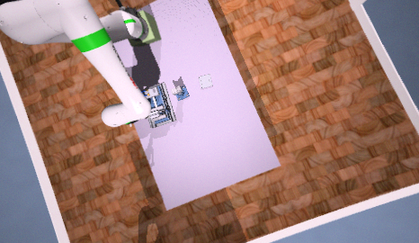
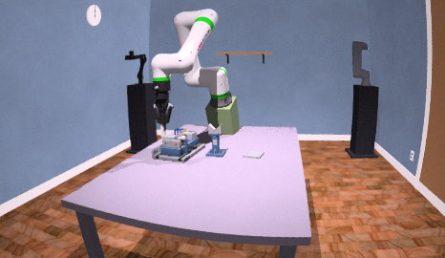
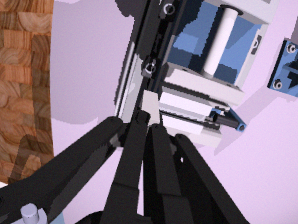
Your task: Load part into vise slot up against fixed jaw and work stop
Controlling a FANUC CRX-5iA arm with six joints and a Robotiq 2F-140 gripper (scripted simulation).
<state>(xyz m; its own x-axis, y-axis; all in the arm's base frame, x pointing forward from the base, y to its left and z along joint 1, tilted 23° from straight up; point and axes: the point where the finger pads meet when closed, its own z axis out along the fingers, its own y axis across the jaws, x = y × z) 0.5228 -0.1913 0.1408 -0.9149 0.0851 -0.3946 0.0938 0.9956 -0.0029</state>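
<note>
My hand is 40 mm to the right of the part and 40 mm above it. Round my hand: air cylinder rod 80 mm behind, 70 mm to the left, 60 mm below.
</note>
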